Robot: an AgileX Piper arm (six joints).
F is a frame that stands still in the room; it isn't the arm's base.
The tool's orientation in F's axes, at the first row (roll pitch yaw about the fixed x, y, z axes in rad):
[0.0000 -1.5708 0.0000]
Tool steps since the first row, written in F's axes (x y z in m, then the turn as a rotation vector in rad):
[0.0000 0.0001 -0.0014 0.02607 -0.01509 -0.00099]
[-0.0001 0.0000 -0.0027 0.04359 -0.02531 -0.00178]
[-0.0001 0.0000 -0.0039 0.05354 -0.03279 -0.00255]
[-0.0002 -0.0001 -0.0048 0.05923 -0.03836 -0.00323]
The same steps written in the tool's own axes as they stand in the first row. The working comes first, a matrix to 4 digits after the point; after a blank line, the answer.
The tool's axes in the first row as the columns of a matrix, in F's axes (used below as rounded here):
[0.0000 0.0000 -1.0000]
[0.0000 1.0000 0.0000]
[1.0000 0.0000 0.0000]

[-0.0014 0.0001 0.0000 -0.00099 -0.01509 -0.02607]
[-0.0027 0.0000 0.0001 -0.00178 -0.02531 -0.04359]
[-0.0039 0.0000 0.0001 -0.00255 -0.03279 -0.05354]
[-0.0048 -0.0001 0.0002 -0.00323 -0.03836 -0.05923]

